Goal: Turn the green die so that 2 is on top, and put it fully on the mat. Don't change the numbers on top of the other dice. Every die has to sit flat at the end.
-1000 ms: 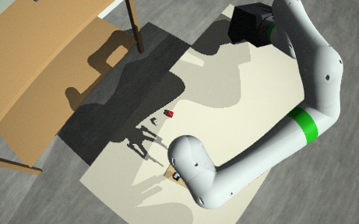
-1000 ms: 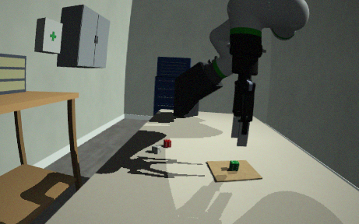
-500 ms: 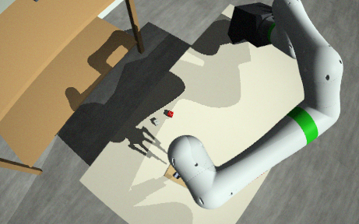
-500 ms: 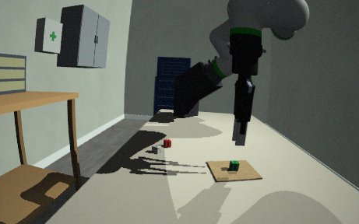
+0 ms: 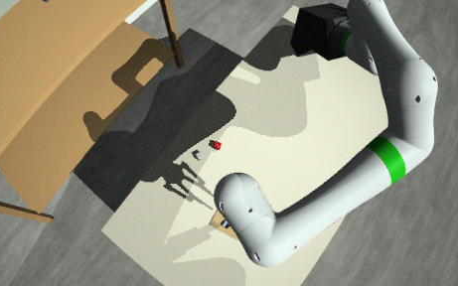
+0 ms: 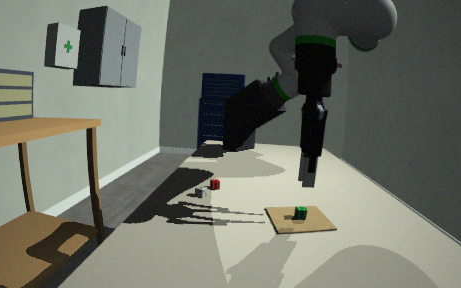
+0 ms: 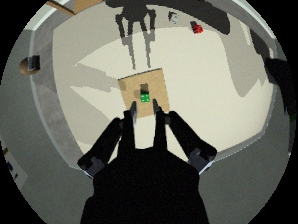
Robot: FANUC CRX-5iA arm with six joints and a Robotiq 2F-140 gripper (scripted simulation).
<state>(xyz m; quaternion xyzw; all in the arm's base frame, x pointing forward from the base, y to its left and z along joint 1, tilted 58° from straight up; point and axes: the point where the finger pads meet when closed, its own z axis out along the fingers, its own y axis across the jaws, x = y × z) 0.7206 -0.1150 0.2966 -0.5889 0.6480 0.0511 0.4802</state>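
The green die is 100 mm below my hand. From my hand the other things lie so: red die: 250 mm to the right, 150 mm behind, 110 mm below; then mat: 120 mm below; then grey die: 270 mm to the right, 110 mm below, 70 mm behind.
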